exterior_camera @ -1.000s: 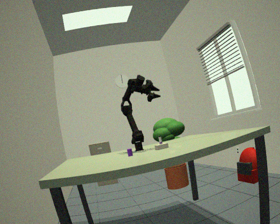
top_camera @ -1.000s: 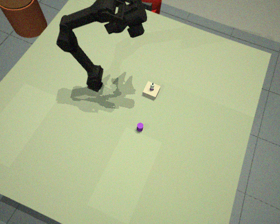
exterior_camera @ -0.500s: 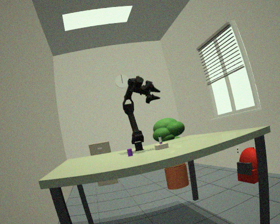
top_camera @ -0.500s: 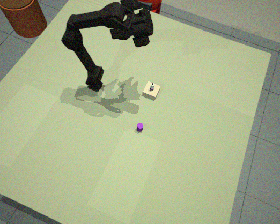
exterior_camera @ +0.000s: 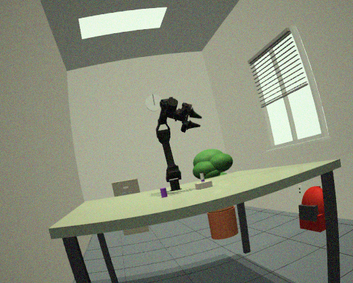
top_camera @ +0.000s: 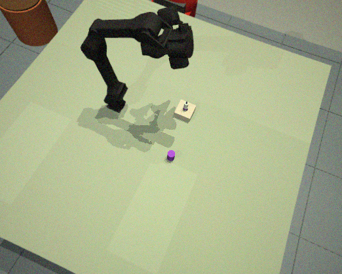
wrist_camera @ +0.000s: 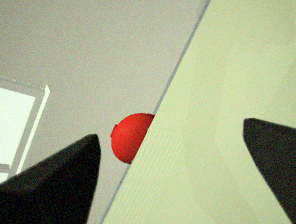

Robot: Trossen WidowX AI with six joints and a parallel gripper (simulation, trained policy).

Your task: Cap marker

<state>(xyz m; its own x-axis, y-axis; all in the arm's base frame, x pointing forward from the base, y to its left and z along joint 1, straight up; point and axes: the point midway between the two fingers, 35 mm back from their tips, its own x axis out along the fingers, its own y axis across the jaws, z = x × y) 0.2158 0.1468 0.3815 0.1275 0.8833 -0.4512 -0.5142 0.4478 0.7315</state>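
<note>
The purple cap lies 34 cm below my gripper tip, 31 cm to the right of it and 11 cm ahead of it. Round my gripper tip: holder block: 35 cm below, 8 cm to the right, 8 cm ahead.
</note>
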